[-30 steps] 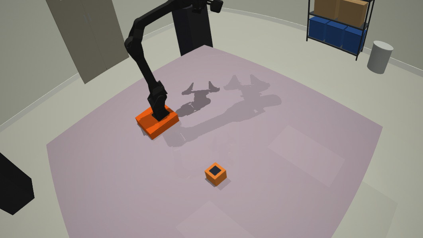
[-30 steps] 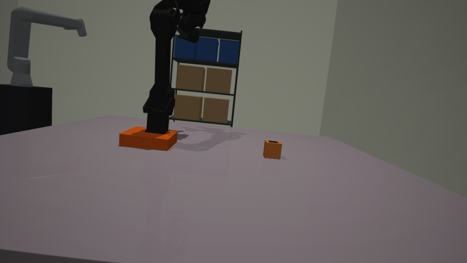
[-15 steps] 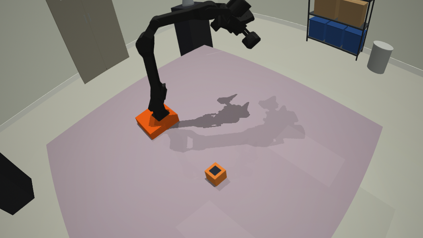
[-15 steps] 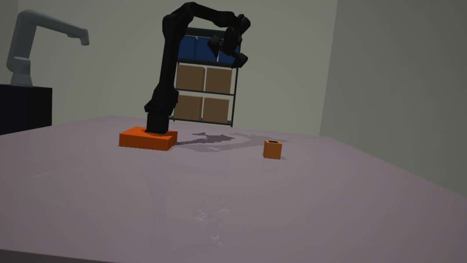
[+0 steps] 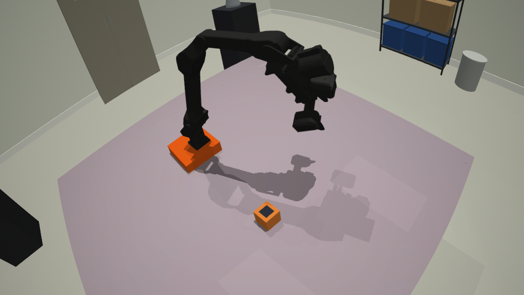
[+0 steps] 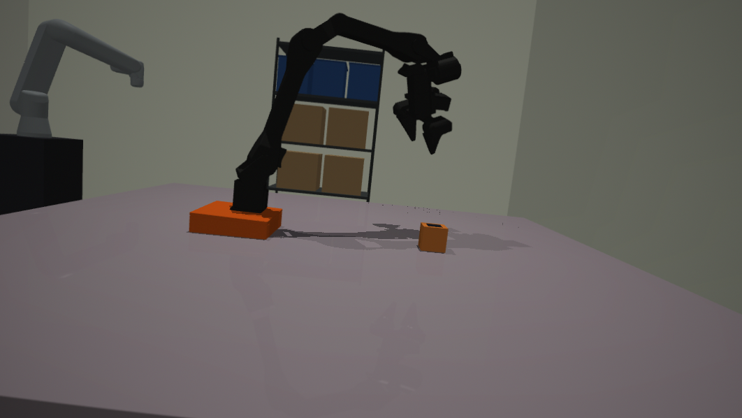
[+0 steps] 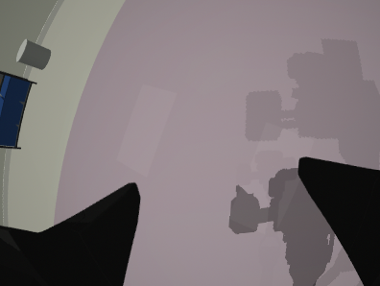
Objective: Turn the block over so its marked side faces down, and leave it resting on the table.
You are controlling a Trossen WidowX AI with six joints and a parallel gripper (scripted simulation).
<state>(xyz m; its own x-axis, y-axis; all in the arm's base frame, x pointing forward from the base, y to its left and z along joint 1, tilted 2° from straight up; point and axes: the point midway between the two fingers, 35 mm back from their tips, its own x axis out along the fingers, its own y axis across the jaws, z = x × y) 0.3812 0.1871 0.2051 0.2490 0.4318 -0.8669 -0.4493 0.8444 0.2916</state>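
The orange block is 25 cm to the right of my gripper tip and 17 cm below it.
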